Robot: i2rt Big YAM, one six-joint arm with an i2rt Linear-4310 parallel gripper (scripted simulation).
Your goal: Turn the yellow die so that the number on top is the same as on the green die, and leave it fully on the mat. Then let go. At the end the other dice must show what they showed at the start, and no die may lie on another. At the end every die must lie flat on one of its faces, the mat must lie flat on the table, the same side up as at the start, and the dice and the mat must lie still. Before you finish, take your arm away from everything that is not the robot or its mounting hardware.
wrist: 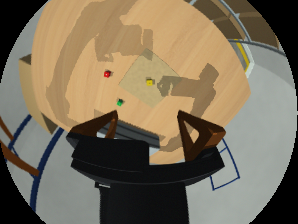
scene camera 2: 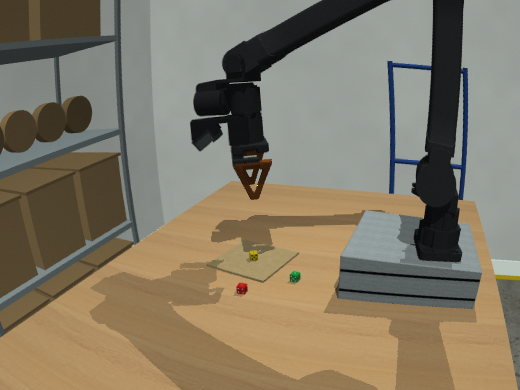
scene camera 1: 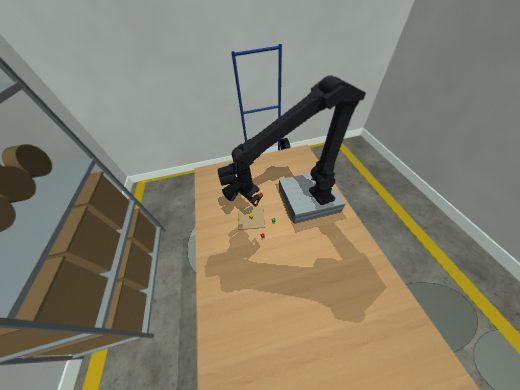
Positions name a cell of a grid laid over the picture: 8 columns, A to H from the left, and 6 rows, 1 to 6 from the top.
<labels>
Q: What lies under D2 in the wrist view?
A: A tan mat.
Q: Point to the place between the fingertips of the gripper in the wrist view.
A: D4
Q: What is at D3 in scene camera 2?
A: The gripper.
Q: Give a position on a tan mat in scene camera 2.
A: E4
</labels>
